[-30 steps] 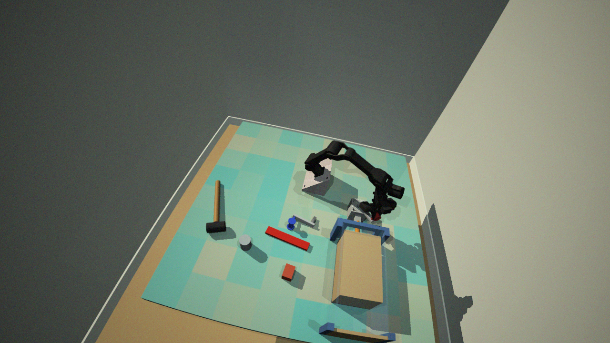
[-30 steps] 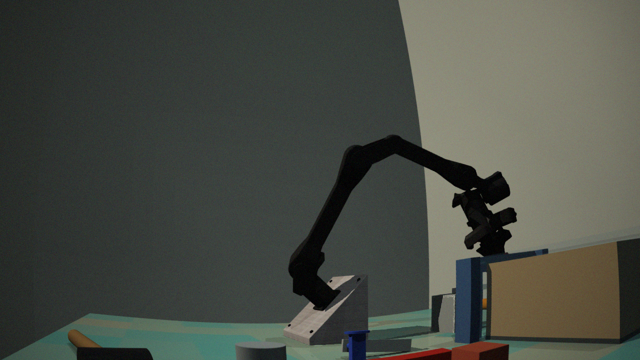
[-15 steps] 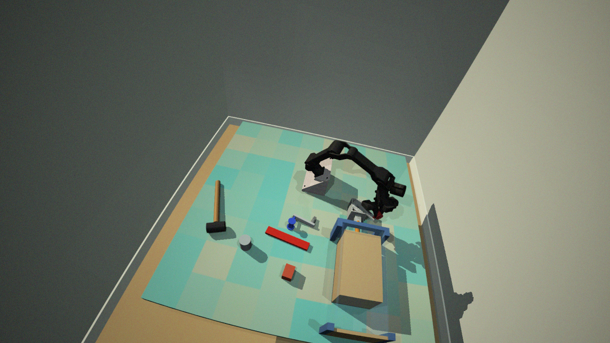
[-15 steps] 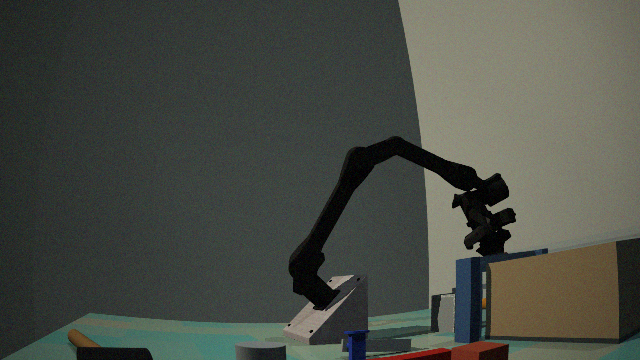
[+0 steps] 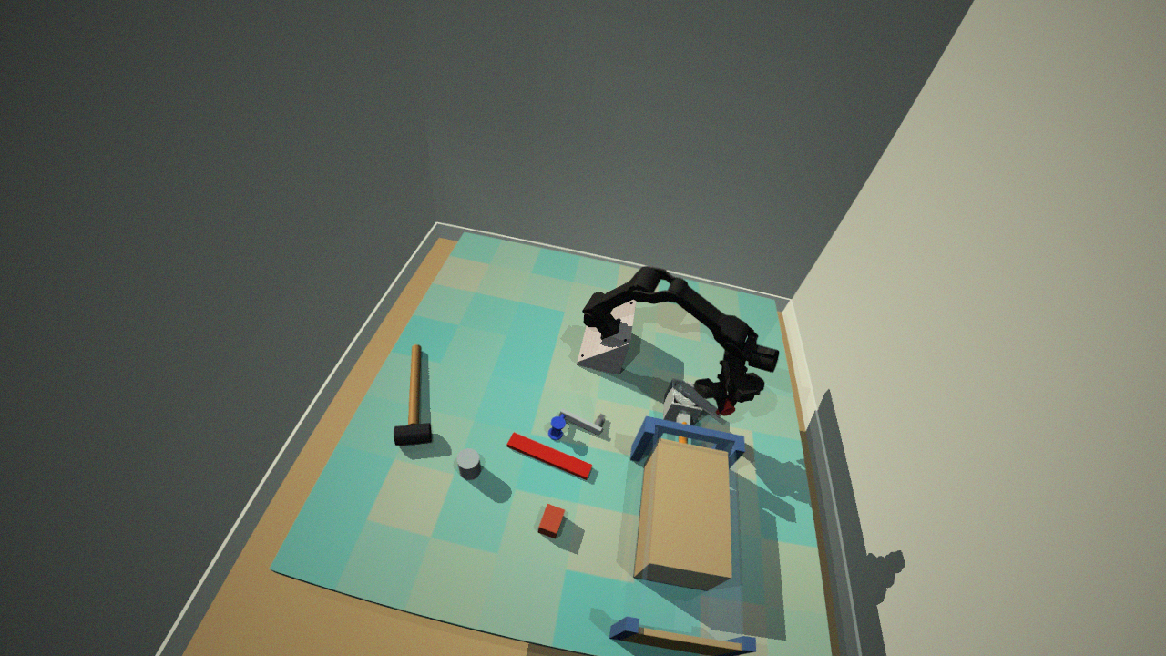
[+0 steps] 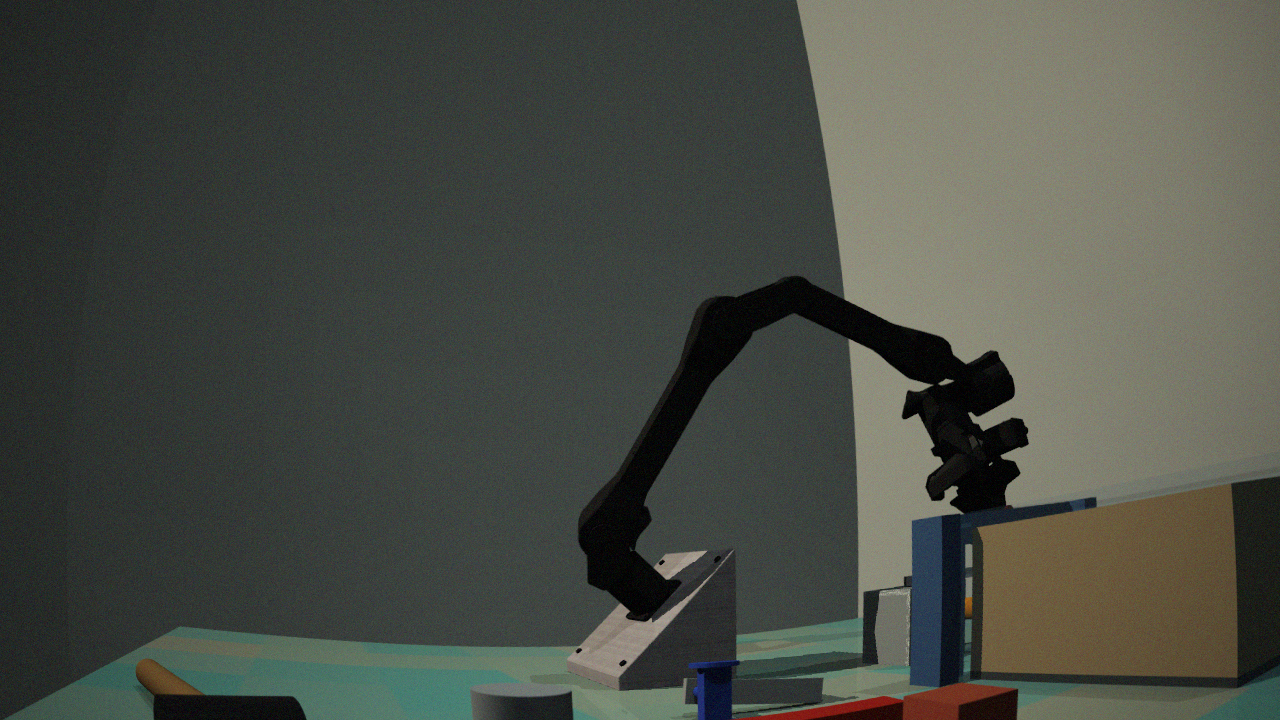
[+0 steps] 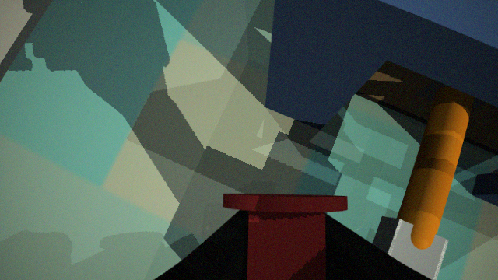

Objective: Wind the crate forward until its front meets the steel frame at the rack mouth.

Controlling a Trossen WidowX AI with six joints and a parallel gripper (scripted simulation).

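Right now the winch handle is 40 mm behind my gripper tip, 40 mm to the right of it and 30 mm below it. The rest, counted from my gripper tip: red knob: 20 mm behind, 10 mm to the right; then blue steel frame: 90 mm ahead, 90 mm to the right, 30 mm below; then grey winch: 80 mm behind, 100 mm to the right, 100 mm below.
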